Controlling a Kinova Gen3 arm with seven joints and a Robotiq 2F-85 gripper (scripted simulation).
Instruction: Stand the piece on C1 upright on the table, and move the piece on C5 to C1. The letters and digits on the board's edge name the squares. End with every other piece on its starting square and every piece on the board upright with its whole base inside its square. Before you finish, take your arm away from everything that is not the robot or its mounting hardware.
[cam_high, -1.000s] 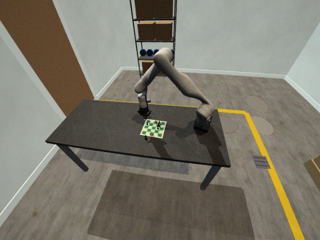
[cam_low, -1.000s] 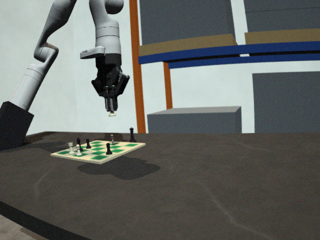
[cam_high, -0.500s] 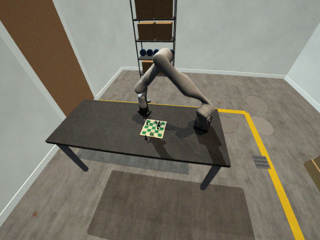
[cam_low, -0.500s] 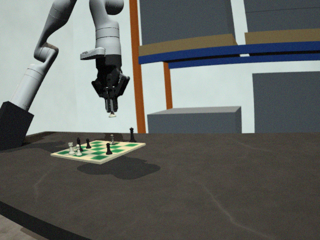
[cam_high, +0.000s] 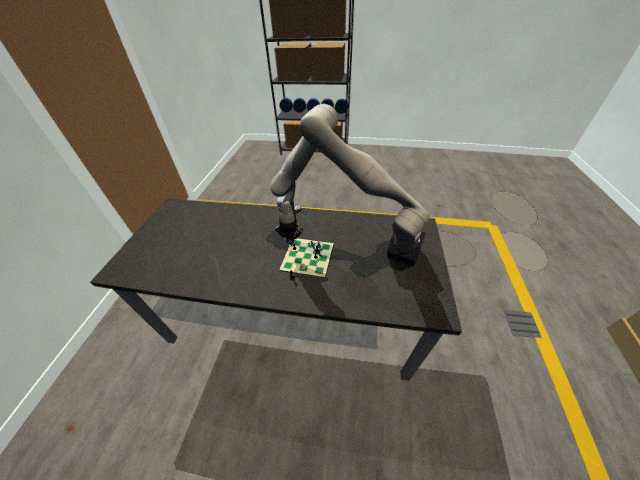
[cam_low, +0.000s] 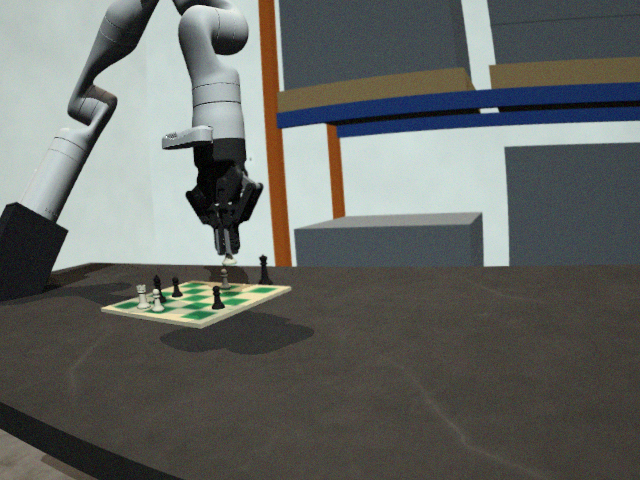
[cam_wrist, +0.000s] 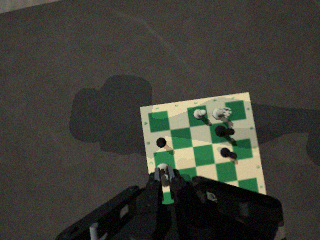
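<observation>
The green-and-cream chessboard is 8 cm behind my hand, 2 cm to the left of it and 9 cm below it. Also, from my hand: white rook 13 cm behind, 5 cm to the right, 7 cm below; then white bishop 1 cm below; then tall black piece 1 cm behind, 15 cm to the left, 7 cm below.
</observation>
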